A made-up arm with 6 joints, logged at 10 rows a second.
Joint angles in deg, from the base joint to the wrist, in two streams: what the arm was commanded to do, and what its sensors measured. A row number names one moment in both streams.
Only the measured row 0 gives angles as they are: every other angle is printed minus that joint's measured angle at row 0.
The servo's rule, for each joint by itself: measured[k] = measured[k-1] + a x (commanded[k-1-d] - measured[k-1]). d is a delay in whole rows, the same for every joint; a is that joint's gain. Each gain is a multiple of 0.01, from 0.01 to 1. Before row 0 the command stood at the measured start. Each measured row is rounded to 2 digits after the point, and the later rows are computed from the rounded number. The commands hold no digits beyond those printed.
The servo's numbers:
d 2
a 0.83 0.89 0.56 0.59 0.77 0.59
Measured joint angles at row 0:
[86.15 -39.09 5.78 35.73 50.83 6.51]
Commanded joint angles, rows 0 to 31:
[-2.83 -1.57 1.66 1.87 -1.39 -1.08]
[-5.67 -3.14 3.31 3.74 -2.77 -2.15]
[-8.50 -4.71 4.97 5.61 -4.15 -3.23]
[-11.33 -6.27 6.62 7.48 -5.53 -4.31]
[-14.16 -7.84 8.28 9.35 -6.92 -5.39]
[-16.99 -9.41 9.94 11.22 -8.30 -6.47]
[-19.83 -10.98 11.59 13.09 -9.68 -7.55]
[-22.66 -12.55 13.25 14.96 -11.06 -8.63]
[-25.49 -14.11 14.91 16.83 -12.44 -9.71]
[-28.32 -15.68 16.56 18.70 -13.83 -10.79]
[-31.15 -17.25 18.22 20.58 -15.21 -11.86]
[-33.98 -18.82 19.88 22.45 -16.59 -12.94]
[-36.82 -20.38 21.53 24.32 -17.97 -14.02]
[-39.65 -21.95 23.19 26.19 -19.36 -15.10]
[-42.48 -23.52 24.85 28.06 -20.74 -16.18]
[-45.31 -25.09 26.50 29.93 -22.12 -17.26]
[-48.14 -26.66 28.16 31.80 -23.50 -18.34]
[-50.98 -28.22 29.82 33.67 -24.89 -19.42]
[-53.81 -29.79 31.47 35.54 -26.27 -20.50]
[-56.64 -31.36 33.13 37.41 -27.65 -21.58]
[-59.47 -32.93 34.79 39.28 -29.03 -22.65]
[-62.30 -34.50 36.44 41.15 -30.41 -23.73]
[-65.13 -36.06 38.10 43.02 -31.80 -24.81]
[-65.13 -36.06 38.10 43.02 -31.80 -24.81]
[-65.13 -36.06 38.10 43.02 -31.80 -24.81]
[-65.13 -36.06 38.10 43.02 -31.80 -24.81]
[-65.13 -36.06 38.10 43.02 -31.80 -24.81]
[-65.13 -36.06 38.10 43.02 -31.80 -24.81]
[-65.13 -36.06 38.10 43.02 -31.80 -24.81]
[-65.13 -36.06 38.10 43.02 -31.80 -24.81]
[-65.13 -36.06 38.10 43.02 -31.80 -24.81]
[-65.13 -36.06 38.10 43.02 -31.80 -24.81]
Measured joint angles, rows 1 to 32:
[0.00 0.00 0.00 0.00 0.00 0.00]
[0.00 0.00 0.00 0.00 0.00 0.00]
[-2.35 -1.40 0.93 1.10 -1.07 -0.64]
[-5.11 -2.95 2.26 2.66 -2.38 -1.53]
[-7.92 -4.52 3.78 4.40 -3.74 -2.53]
[-10.75 -6.08 5.37 6.22 -5.12 -3.58]
[-13.58 -7.65 7.00 8.07 -6.51 -4.65]
[-16.41 -9.22 8.65 9.93 -7.89 -5.72]
[-19.25 -10.79 10.30 11.79 -9.27 -6.80]
[-22.08 -12.36 11.95 13.66 -10.65 -7.88]
[-24.91 -13.92 13.61 15.53 -12.03 -8.96]
[-27.74 -15.49 15.26 17.40 -13.42 -10.04]
[-30.57 -17.06 16.92 19.28 -14.80 -11.11]
[-33.40 -18.63 18.58 21.15 -16.18 -12.19]
[-36.24 -20.19 20.23 23.02 -17.56 -13.27]
[-39.07 -21.76 21.89 24.89 -18.95 -14.35]
[-41.90 -23.33 23.55 26.76 -20.33 -15.43]
[-44.73 -24.90 25.20 28.63 -21.71 -16.51]
[-47.56 -26.47 26.86 30.50 -23.09 -17.59]
[-50.40 -28.03 28.52 32.37 -24.48 -18.67]
[-53.23 -29.60 30.17 34.24 -25.86 -19.75]
[-56.06 -31.17 31.83 36.11 -27.24 -20.83]
[-58.89 -32.74 33.49 37.98 -28.62 -21.90]
[-61.72 -34.31 35.14 39.85 -30.00 -22.98]
[-64.55 -35.87 36.80 41.72 -31.39 -24.06]
[-65.03 -36.04 37.53 42.49 -31.71 -24.50]
[-65.11 -36.06 37.85 42.80 -31.78 -24.68]
[-65.13 -36.06 37.99 42.93 -31.80 -24.76]
[-65.13 -36.06 38.05 42.98 -31.80 -24.79]
[-65.13 -36.06 38.08 43.00 -31.80 -24.80]
[-65.13 -36.06 38.09 43.01 -31.80 -24.81]
[-65.13 -36.06 38.10 43.02 -31.80 -24.81]

